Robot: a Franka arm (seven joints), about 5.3 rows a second.
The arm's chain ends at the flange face. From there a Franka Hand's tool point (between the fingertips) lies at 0.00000 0.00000 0.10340 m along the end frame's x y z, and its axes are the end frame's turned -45 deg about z.
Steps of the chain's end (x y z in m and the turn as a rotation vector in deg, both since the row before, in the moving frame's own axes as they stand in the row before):
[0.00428, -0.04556, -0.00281, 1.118, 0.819, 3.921]
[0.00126, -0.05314, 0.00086, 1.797, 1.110, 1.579]
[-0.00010, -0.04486, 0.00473, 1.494, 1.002, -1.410]
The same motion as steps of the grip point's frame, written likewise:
[0.03772, -0.02949, -0.00284, 0.211, 1.370, 3.921]
[0.04219, -0.03751, 0.00079, 0.486, 2.056, 1.579]
[0.03483, -0.03246, 0.00468, 0.348, 1.765, -1.410]

